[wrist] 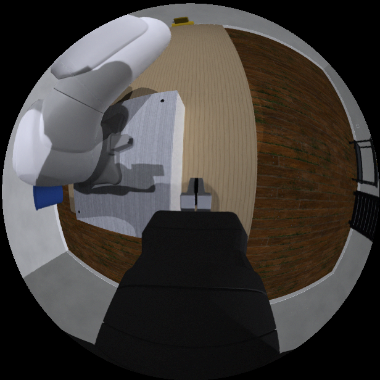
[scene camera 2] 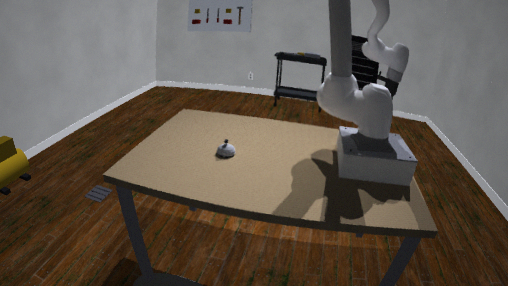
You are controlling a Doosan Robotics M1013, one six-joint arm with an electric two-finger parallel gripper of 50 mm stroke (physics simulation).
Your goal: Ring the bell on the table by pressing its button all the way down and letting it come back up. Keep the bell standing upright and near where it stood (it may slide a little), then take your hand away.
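Pixels of known places: arm's base at its link origin: [scene camera 2: 371, 144].
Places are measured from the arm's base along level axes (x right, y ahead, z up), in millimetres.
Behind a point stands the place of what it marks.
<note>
The bell [scene camera 2: 226, 150] {y 649, x -46, z -80 mm}, a silvery dome with a small dark button on top, stands upright on the table [scene camera 2: 165, 175] {y 859, x -260, z -113 mm} [wrist: 215, 100], left of its middle in the scene view. The bell does not show in the wrist view. My gripper [wrist: 196, 185] is shut, its two fingertips together with nothing between them. In the wrist view it hangs above the table beside the edge of the robot's base block, well away from the bell. The gripper is outside the scene view, above its upper edge.
The robot's base block [scene camera 2: 375, 167] {y 5, x -141, z -43 mm} [wrist: 145, 140] stands at the table's right end in the scene view. The arm [scene camera 2: 340, 40] {y 198, x 76, z 438 mm} [wrist: 75, 125] rises from it. A black cart [scene camera 2: 300, 58] stands behind the table. A yellow object [scene camera 2: 11, 167] [wrist: 182, 23] is beyond the table's far-left side.
</note>
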